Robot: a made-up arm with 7 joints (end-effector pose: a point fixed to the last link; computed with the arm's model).
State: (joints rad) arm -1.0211 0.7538 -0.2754 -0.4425 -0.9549 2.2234 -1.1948
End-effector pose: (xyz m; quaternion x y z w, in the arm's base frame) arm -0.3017 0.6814 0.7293 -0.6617 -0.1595 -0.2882 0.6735
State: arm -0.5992 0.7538 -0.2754 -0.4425 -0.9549 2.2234 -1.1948
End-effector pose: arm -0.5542 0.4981 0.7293 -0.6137 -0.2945 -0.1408 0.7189
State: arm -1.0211 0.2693 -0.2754 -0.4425 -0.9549 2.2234 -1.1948
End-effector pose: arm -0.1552 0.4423 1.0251 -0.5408 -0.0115 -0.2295 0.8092
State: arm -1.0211 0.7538 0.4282 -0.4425 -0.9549 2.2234 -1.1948
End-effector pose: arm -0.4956 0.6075 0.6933 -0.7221 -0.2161 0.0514 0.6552
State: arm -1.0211 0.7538 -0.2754 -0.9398 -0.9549 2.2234 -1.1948
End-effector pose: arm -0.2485 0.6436 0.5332 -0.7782 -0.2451 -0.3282 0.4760
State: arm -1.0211 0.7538 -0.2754 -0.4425 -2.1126 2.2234 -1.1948
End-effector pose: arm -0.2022 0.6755 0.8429 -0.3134 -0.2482 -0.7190 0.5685
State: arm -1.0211 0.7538 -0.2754 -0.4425 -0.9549 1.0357 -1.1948
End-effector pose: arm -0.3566 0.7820 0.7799 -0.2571 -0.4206 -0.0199 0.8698
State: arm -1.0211 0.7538 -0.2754 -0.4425 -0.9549 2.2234 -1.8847
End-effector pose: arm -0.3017 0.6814 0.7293 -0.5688 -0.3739 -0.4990 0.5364
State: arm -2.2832 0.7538 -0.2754 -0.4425 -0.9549 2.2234 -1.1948
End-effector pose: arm 0.5575 0.4944 0.7293 -0.6284 0.2616 -0.6301 0.3738
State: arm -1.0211 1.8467 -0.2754 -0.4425 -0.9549 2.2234 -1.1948
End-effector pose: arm -0.2878 0.6587 -0.1530 -0.7856 -0.4468 -0.3552 0.2389
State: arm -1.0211 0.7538 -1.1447 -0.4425 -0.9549 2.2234 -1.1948
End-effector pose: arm -0.1059 0.6116 0.8812 -0.4769 -0.0636 -0.6548 0.5828
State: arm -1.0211 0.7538 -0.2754 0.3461 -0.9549 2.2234 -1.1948
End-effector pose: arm -0.3133 0.5496 1.0235 -0.3974 -0.0059 -0.1897 0.8978
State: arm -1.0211 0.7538 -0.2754 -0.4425 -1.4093 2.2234 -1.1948
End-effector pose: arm -0.2493 0.6905 0.7616 -0.5457 -0.2026 -0.4775 0.6582
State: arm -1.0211 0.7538 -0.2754 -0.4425 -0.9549 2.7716 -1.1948
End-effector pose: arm -0.3188 0.6232 0.7293 -0.7780 -0.0141 -0.3834 0.4976
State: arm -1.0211 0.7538 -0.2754 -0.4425 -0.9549 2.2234 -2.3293
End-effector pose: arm -0.3017 0.6814 0.7293 -0.4724 -0.4901 -0.6049 0.4132
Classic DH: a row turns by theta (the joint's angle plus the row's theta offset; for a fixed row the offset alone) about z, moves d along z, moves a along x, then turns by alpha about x. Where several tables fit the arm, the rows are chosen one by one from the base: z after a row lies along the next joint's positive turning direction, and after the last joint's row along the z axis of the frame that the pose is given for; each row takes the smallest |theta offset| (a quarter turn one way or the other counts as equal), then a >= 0, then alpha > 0; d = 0 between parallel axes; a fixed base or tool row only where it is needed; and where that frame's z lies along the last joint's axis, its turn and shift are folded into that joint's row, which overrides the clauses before.
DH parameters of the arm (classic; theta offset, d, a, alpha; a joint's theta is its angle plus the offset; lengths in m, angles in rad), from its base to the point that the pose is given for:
joint 1: 0 0.31 0 1.5708
joint 2: 0 0.075 0 -1.5708
joint 3: 0 0.534 0.026 -1.5708
joint 4: 0 0.076 -0.03 1.5708
joint 5: 0 0.441 0 1.5708
joint 6: 1.5708 0.098 0.111 1.5708
joint 7: 0 0.015 0 0

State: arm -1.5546 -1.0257 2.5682 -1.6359 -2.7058 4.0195 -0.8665
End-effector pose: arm -0.3548 -0.4261 0.3321 0.0715 0.0857 0.0108 0.9937
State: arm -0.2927 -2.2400 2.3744 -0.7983 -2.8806 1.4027 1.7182
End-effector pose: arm 0.5184 -0.5868 -0.2983 0.5965 -0.7515 0.1874 0.2108
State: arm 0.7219 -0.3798 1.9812 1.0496 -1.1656 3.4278 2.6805
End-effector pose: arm 0.0368 0.2336 1.0953 0.3732 -0.3948 0.6718 0.5035
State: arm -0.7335 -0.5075 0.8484 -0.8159 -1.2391 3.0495 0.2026
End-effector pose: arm -0.0972 -0.2614 1.0150 -0.5497 0.2353 0.5777 0.5556
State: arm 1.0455 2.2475 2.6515 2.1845 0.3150 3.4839 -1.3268
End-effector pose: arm -0.1082 -0.0520 -0.0852 0.8941 -0.1410 -0.3255 0.2735
